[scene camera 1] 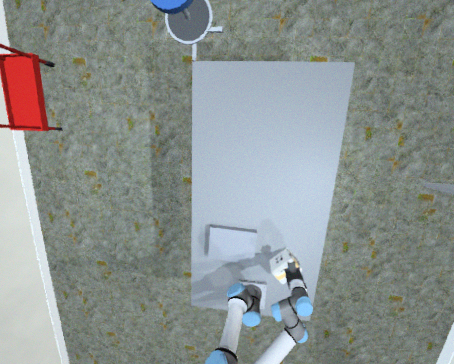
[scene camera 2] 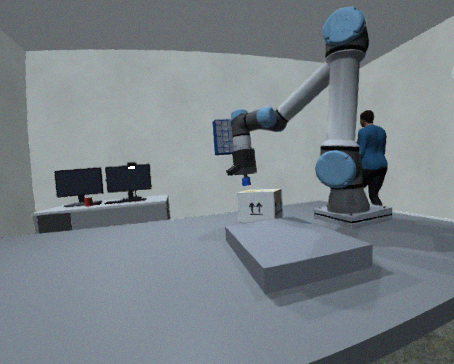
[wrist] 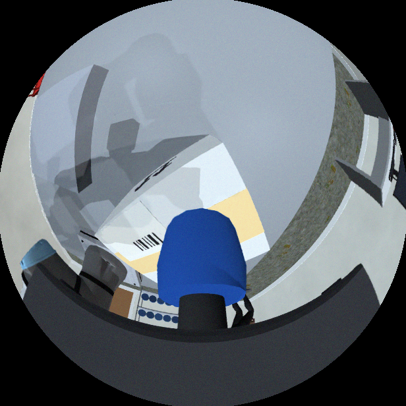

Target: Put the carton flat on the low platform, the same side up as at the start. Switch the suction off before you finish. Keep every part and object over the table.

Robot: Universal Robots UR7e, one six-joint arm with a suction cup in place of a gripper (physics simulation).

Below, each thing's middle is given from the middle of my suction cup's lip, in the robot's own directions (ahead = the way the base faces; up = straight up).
Labels:
My suction cup is 5 cm past the white carton [scene camera 2: 253,205], 2 cm to the right of it and 10 cm above it. The rest, counted from my suction cup: low grey platform [scene camera 1: 227,243] 12 cm ahead, 36 cm to the left, 14 cm below.

